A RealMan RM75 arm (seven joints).
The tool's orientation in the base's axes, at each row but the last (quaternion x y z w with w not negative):
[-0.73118 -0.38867 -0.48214 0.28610]
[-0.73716 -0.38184 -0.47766 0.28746]
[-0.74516 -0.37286 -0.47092 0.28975]
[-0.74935 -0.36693 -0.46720 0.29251]
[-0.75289 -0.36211 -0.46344 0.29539]
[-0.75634 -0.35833 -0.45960 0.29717]
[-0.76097 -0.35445 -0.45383 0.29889]
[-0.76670 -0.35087 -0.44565 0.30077]
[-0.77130 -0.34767 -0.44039 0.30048]
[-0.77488 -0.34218 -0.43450 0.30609]
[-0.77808 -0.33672 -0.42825 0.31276]
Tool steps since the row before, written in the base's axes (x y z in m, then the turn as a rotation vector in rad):
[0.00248 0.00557 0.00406 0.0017 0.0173 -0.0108]
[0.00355 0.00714 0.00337 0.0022 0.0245 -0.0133]
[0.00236 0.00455 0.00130 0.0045 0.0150 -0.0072]
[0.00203 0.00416 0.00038 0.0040 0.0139 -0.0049]
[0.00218 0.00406 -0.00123 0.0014 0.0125 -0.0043]
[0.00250 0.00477 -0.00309 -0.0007 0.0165 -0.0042]
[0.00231 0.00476 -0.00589 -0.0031 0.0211 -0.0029]
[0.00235 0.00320 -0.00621 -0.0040 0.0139 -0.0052]
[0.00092 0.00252 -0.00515 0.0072 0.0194 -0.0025]
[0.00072 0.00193 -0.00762 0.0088 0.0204 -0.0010]
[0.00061 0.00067 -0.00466 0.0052 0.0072 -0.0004]
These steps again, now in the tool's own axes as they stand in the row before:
[0.00597 -0.00106 0.00411 -0.0046 -0.0073 0.0186]
[0.00607 -0.00110 0.00608 -0.0047 -0.0107 0.0254]
[0.00314 -0.00067 0.00420 -0.0011 -0.0040 0.0167]
[0.00210 -0.00069 0.00409 0.0005 -0.0040 0.0147]
[0.00065 -0.00037 0.00471 -0.0001 -0.0054 0.0121]
[-0.00072 -0.00029 0.00616 0.0004 -0.0094 0.0142]
[-0.00326 -0.00006 0.00721 0.0020 -0.0142 0.0161]
[-0.00385 0.00098 0.00621 -0.0023 -0.0104 0.0111]
[-0.00355 0.00009 0.00459 0.0057 -0.0050 0.0194]
[-0.00594 0.00081 0.00514 0.0079 -0.0046 0.0203]
[-0.00367 0.00102 0.00284 0.0036 0.0000 0.0081]

